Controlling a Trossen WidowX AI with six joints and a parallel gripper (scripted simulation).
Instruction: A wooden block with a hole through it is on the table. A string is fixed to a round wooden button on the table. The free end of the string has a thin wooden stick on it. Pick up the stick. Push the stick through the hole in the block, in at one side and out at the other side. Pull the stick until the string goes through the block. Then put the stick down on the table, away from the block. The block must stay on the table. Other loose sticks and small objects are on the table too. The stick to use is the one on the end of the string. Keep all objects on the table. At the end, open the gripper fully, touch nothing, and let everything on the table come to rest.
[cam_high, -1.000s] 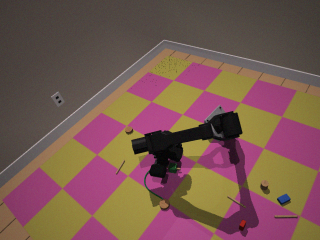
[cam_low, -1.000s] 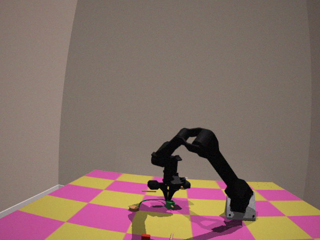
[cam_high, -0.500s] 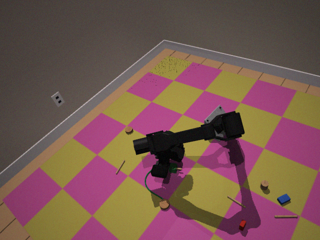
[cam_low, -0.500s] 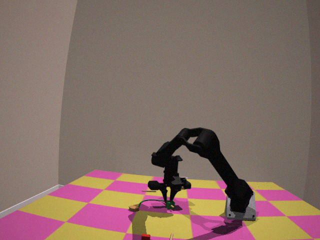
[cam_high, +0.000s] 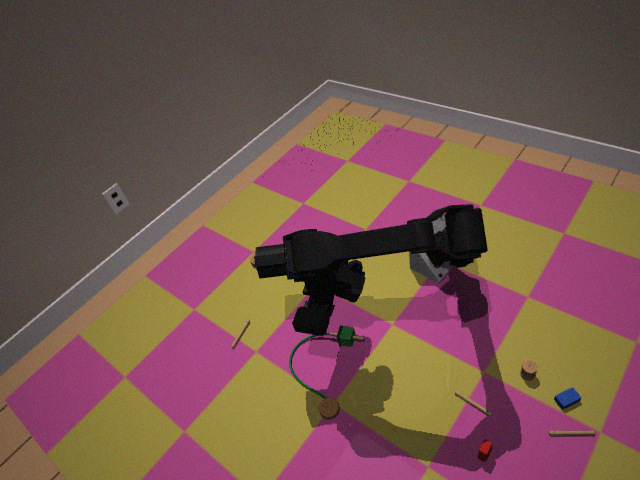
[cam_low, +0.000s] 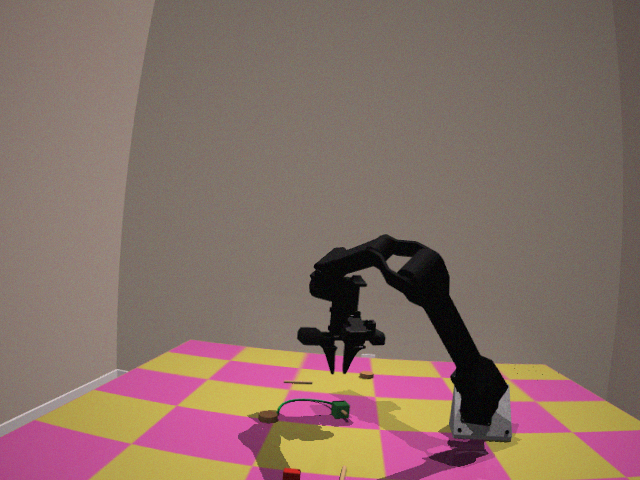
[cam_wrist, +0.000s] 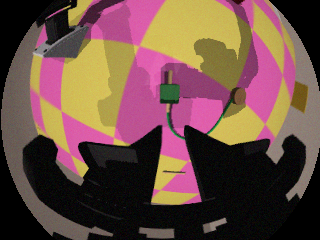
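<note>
My gripper tip is 7 cm above the green block, 2 cm to the right of it and 2 cm past it. Also, from my gripper tip: round wooden button: 12 cm ahead, 11 cm to the left, 8 cm below; thin wooden stick: 8 cm below, 1 cm to the left, 1 cm behind; red block: 38 cm to the left, 7 cm below, 1 cm behind.
</note>
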